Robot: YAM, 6 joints.
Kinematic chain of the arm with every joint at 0, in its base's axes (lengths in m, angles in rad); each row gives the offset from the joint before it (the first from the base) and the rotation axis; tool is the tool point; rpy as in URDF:
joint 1: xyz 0 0 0.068 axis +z
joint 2: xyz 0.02 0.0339 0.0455 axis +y
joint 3: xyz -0.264 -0.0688 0 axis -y
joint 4: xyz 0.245 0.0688 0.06 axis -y
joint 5: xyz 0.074 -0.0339 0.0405 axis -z
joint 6: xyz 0.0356 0 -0.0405 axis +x
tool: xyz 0 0 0 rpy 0 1.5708 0
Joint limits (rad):
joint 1: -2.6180..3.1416
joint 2: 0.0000..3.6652
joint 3: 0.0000..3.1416
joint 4: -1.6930..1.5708
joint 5: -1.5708..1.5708
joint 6: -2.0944..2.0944
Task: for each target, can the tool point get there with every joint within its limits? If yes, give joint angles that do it. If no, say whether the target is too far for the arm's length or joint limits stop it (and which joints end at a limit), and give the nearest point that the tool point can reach.
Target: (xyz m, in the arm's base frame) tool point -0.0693 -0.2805 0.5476
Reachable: yes | joints -1.9208 1.4584 1.7053 0.3812 -1.0609 -1.1441
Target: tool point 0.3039 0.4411 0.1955
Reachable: yes | joints 1.0182 2.4526 1.7090 1.1216 0.8660 -0.1217
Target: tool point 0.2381 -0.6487 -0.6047
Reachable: no: too far | nearest point 0.1608 -0.4380 -0.3073 | short by 0.373 m
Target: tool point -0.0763 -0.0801 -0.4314
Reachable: no: joint limits stop it (at a limit: joint 2) | nearest point -0.0924 -0.0970 -0.3617 | short by 0.074 m
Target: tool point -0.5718 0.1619 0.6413
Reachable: no: too far | nearest point -0.4626 0.1310 0.5370 | short by 0.154 m
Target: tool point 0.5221 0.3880 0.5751
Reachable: no: too far | nearest point 0.4214 0.3131 0.4832 | short by 0.156 m
